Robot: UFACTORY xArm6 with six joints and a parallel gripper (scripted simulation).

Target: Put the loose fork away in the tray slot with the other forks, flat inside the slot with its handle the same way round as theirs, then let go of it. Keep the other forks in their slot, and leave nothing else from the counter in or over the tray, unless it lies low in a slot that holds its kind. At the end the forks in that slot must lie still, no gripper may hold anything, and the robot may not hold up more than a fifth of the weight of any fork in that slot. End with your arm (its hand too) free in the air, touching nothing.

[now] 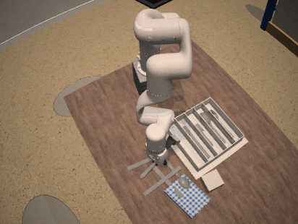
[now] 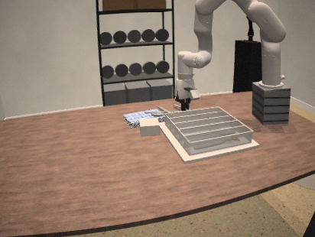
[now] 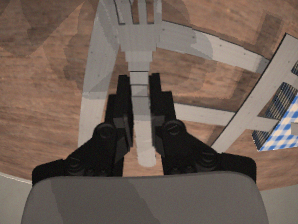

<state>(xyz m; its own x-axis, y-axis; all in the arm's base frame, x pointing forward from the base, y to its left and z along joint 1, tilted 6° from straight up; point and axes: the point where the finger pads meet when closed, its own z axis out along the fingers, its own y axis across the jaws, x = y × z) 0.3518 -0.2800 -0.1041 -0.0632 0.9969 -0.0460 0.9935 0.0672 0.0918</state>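
My hand is 26 cm to the right of the tray, 6 cm short of it and 2 cm below it. Also, from my hand: box (25 cm ahead, 11 cm to the left, 1 cm below).
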